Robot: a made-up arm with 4 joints. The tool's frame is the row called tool.
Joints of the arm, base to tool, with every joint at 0 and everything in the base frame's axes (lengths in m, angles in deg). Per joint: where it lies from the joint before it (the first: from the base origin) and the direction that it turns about. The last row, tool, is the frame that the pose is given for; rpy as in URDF.
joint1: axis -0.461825 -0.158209 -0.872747 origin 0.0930 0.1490 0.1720
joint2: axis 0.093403 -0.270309 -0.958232 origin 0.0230 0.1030 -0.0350
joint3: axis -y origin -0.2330 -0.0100 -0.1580
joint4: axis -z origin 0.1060 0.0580 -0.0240
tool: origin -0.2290 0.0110 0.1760 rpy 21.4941 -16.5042 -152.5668
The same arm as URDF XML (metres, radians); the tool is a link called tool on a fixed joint. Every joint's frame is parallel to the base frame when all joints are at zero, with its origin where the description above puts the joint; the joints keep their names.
<robot name="arm">
<link name="base_link"/>
<link name="link1"/>
<link name="link2"/>
<link name="link3"/>
<link name="link4"/>
<link name="tool"/>
<joint name="joint1" type="continuous"><parent link="base_link"/><child link="link1"/><origin xyz="0.093 0.149 0.172"/><axis xyz="-0.461825 -0.158209 -0.872747"/></joint>
<joint name="joint2" type="continuous"><parent link="link1"/><child link="link2"/><origin xyz="0.023 0.103 -0.035"/><axis xyz="0.093403 -0.270309 -0.958232"/></joint>
<joint name="joint3" type="continuous"><parent link="link2"/><child link="link3"/><origin xyz="-0.233 -0.01 -0.158"/><axis xyz="0 -1 0"/></joint>
<joint name="joint4" type="continuous"><parent link="link3"/><child link="link4"/><origin xyz="0.106 0.058 -0.024"/><axis xyz="0 0 -1"/></joint>
<joint name="tool_fixed" type="fixed"><parent link="link4"/><child link="tool"/><origin xyz="-0.229 0.011 0.176" rpy="0.3751 -0.2881 -2.6628"/></joint>
</robot>

